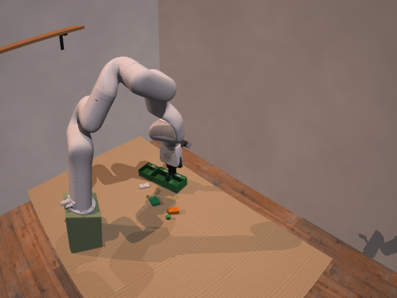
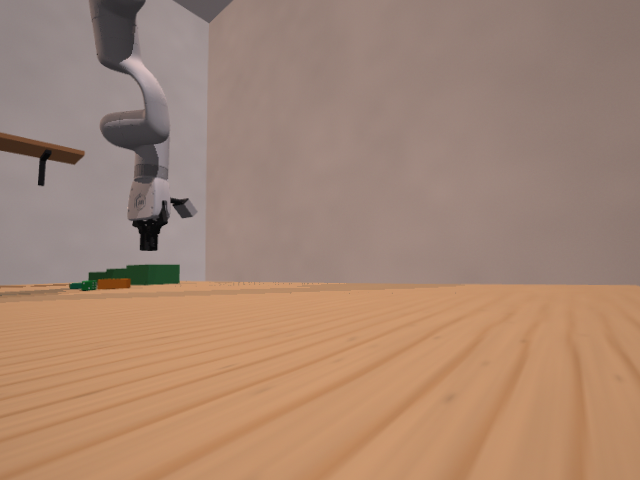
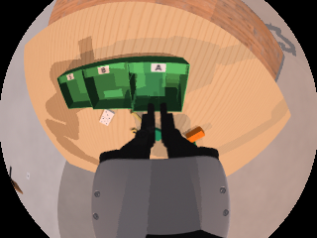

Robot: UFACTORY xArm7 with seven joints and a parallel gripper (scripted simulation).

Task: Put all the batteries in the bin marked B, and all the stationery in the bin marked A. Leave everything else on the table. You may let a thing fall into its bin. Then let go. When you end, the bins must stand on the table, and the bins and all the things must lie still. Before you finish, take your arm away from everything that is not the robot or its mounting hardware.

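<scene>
My hand is 80 mm to the right of the tray and 80 mm above it. From my hand the other things lie so: white flat thing (110 mm to the left, 100 mm below, 100 mm behind); orange block (130 mm behind, 120 mm to the right, 90 mm below); flat green block (140 mm behind, 100 mm below, 10 mm to the right).
</scene>
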